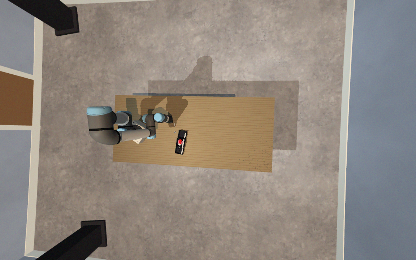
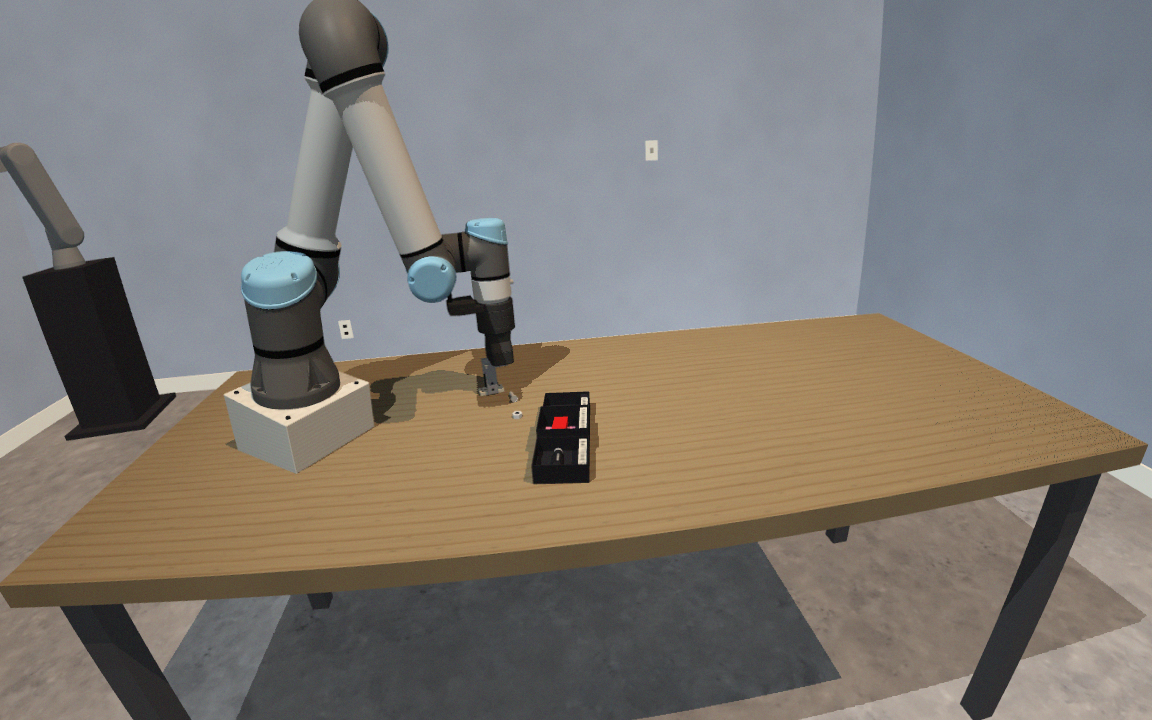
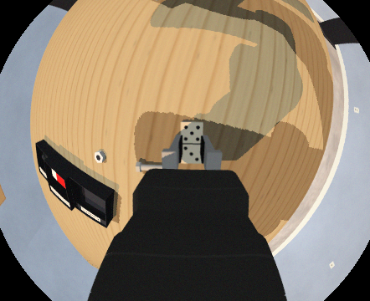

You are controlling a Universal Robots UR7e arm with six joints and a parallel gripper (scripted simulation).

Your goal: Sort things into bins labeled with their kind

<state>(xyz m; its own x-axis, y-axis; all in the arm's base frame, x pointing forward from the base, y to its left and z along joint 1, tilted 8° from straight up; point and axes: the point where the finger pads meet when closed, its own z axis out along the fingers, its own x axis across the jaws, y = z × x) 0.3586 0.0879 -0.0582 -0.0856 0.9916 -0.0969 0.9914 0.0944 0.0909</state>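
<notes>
My hand is 40 mm short of the screw, 60 mm to the left of it and 10 mm above it. The rest, counted from my hand: white domino: 10 mm below; hex nut: 30 mm ahead, 130 mm to the right, 20 mm below; pink eraser: 90 mm ahead, 250 mm to the right, 10 mm below.
</notes>
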